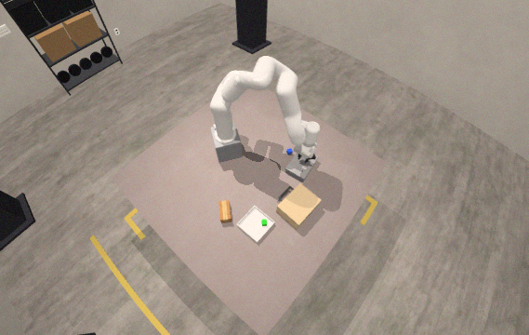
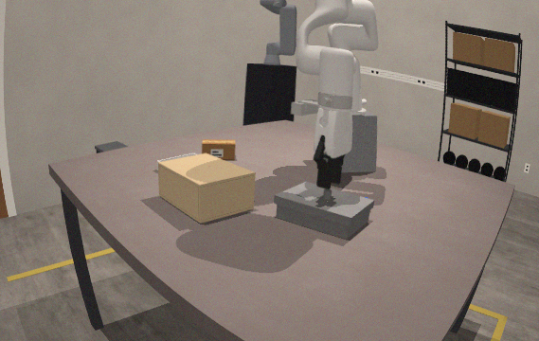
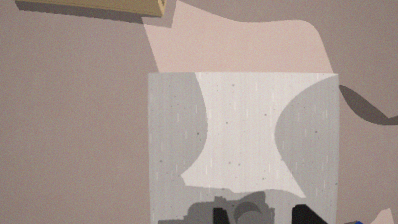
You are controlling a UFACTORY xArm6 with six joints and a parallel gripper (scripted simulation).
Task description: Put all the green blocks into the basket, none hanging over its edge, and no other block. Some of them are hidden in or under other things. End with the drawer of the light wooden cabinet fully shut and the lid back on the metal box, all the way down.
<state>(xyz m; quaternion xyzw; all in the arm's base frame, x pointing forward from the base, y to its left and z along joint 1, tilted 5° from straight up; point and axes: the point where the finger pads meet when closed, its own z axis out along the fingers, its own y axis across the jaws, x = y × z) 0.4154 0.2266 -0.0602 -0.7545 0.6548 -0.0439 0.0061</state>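
The grey metal lid lies 50 mm below my hand. The rest, counted from my hand: metal box: 80 mm below; then light wooden cabinet: 240 mm to the right, 150 mm ahead, 60 mm below; then blue block: 120 mm behind, 90 mm below, 40 mm to the left.
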